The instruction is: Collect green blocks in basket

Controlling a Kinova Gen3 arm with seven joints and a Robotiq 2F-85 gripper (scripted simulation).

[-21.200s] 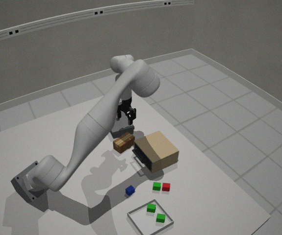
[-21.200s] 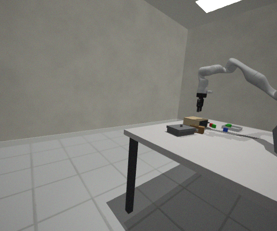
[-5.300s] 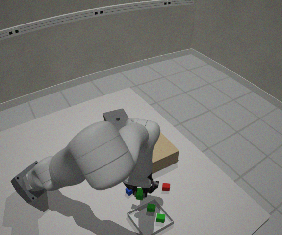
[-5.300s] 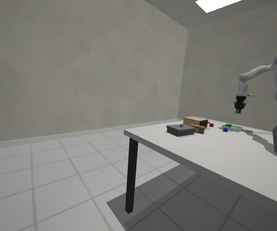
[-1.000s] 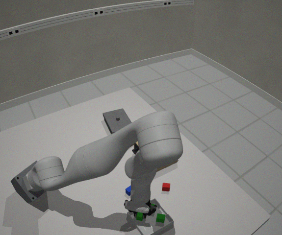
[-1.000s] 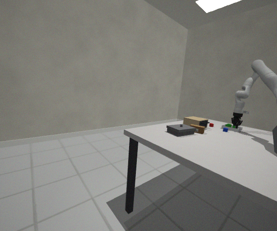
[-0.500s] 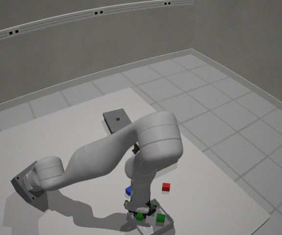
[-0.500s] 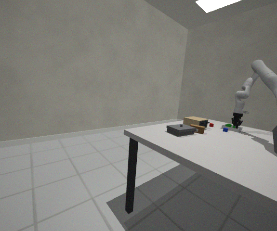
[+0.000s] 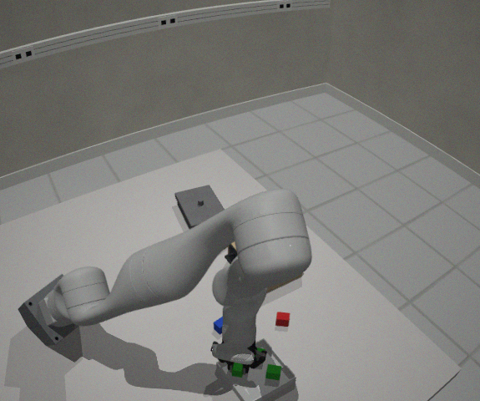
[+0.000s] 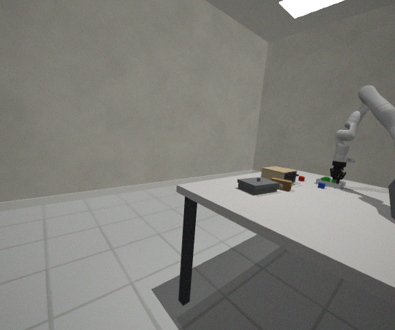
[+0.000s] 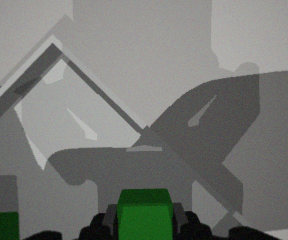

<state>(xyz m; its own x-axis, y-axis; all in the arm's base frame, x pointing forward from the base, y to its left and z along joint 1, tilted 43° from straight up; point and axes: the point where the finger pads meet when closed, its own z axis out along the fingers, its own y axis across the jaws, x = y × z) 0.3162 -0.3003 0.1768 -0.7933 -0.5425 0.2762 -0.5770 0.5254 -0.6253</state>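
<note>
Right now my hand is 3 cm to the left of the grey basket, 3 cm short of it and 2 cm above it. Also, from my hand: blue block 14 cm to the left, 6 cm ahead, 2 cm below; red block 20 cm ahead, 4 cm to the left, 2 cm below; light wooden cabinet 30 cm ahead, 23 cm to the left, 1 cm above.
</note>
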